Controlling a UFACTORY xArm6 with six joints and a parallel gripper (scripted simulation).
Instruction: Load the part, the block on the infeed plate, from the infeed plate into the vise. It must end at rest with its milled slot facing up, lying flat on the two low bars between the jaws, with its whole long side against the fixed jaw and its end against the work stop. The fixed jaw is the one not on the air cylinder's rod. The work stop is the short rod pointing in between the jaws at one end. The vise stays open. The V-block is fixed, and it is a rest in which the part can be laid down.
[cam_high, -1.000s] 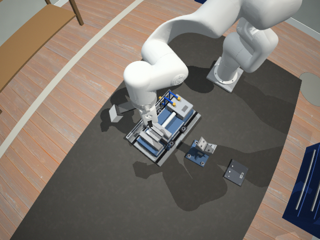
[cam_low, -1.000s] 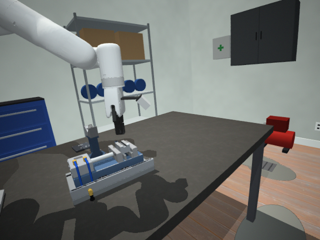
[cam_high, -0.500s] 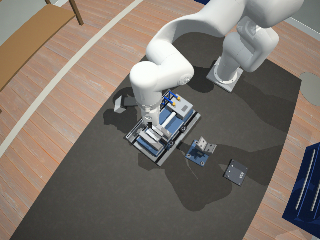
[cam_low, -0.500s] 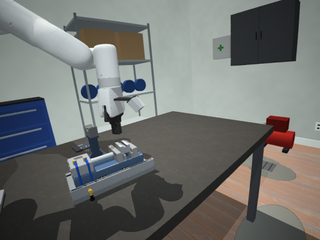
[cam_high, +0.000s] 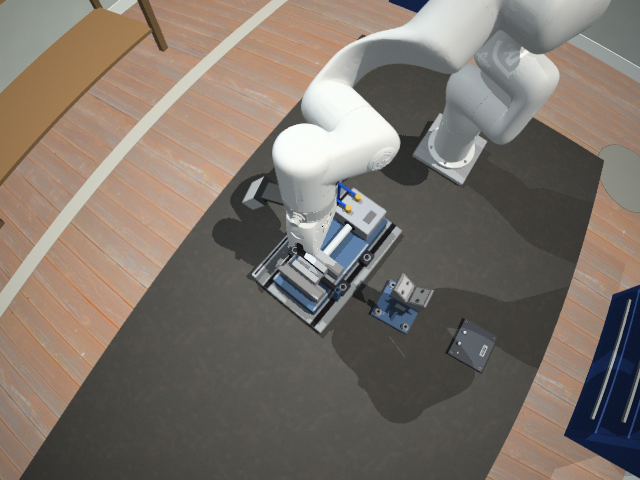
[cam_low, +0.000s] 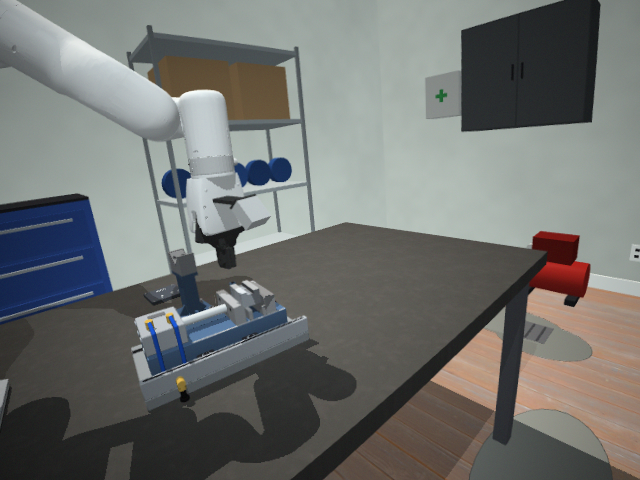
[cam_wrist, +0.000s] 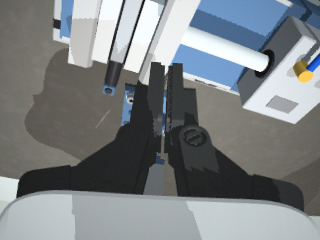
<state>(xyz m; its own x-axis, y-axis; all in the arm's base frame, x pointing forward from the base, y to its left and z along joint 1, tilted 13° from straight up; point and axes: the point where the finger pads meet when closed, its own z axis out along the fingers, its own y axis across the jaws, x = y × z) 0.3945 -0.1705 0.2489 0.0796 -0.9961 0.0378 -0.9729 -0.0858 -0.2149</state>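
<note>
Right now my hand is 3 cm short of the part, 1 cm to the right of it and 8 cm above it. The rest, counted from my hand: white cylinder rod (5 cm behind, 3 cm to the left, 11 cm below); then moving jaw (1 cm to the left, 11 cm below); then work stop (4 cm ahead, 5 cm to the left, 9 cm below).
</note>
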